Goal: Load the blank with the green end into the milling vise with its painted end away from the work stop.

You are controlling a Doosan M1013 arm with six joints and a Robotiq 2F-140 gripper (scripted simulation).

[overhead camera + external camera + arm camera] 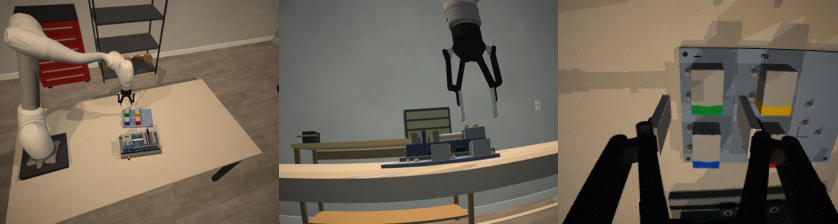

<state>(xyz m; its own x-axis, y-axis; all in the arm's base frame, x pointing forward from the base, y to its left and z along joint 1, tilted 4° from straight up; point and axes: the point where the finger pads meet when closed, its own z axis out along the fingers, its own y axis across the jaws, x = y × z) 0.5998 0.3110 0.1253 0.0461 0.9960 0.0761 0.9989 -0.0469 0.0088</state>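
Right now my hand is 90 mm above the green-ended blank. The rest, counted from my hand: raised plate (120 mm below, 90 mm ahead, 50 mm to the right); then blue-ended blank (90 mm to the right, 90 mm below); then yellow-ended blank (90 mm below, 90 mm ahead, 10 mm to the right).
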